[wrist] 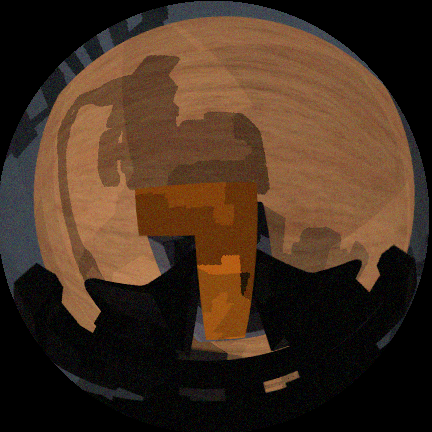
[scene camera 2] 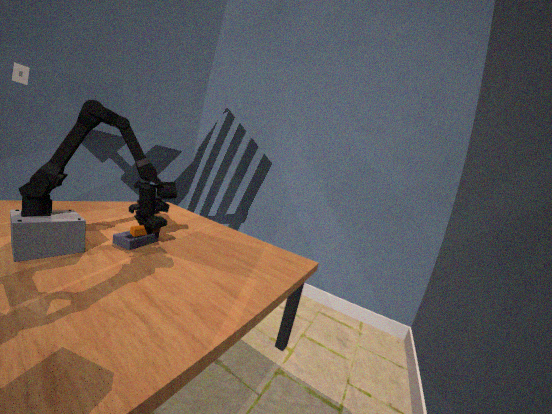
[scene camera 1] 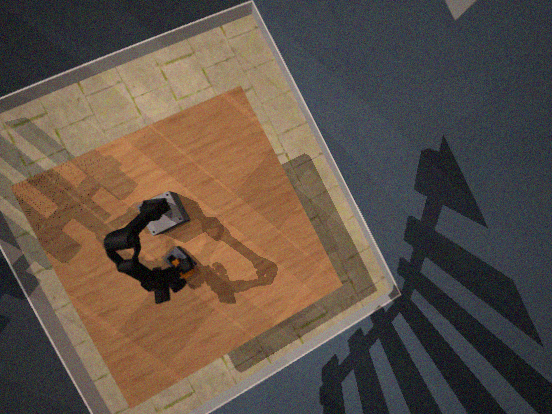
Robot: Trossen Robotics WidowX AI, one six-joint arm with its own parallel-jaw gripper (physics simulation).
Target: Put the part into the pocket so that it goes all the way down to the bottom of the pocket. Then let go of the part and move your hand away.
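Where they show: gripper, fingertip midpoint: [wrist: 221, 249] [scene camera 2: 147, 233] [scene camera 1: 184, 268]; arm's base, link origin: [scene camera 2: 35, 214] [scene camera 1: 161, 206].
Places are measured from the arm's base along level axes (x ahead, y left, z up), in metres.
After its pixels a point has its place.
The orange L-shaped part [scene camera 1: 186, 274] {x 0.359, y -0.047, z -0.041 m} [scene camera 2: 138, 230] {x 0.284, y -0.084, z -0.049 m} [wrist: 225, 215] {x 0.361, y -0.059, z -0.041 m} is held between the fingers by its long leg, with its short leg pointing left in the wrist view. My gripper [scene camera 1: 181, 269] {x 0.331, y -0.060, z -0.075 m} [scene camera 2: 150, 230] {x 0.331, y -0.060, z -0.075 m} [wrist: 221, 249] {x 0.331, y -0.060, z -0.075 m} is shut on it, low over the table. The dark blue-grey pocket block [scene camera 1: 179, 250] {x 0.233, y -0.039, z -0.070 m} [scene camera 2: 131, 243] {x 0.246, y -0.128, z -0.080 m} [wrist: 161, 252] {x 0.324, y -0.014, z -0.069 m} lies on the table under the part. In scene camera 2, part of the orange stands above the block's rim. The part and the fingers hide most of the pocket, so I cannot tell how the part lines up with the opening.
The arm's grey base box [scene camera 1: 168, 223] {x 0.090, y -0.005, z -0.002 m} [scene camera 2: 48, 237] {x 0.023, y -0.100, z -0.043 m} stands on the wooden table [scene camera 1: 240, 200] {x 0.122, y 0.355, z -0.105 m} [scene camera 2: 190, 280] {x 0.311, y -0.407, z -0.105 m}, near the block. The table's edge and a dark table leg [scene camera 2: 289, 317] show in scene camera 2. Shadows of the arm fall across the table.
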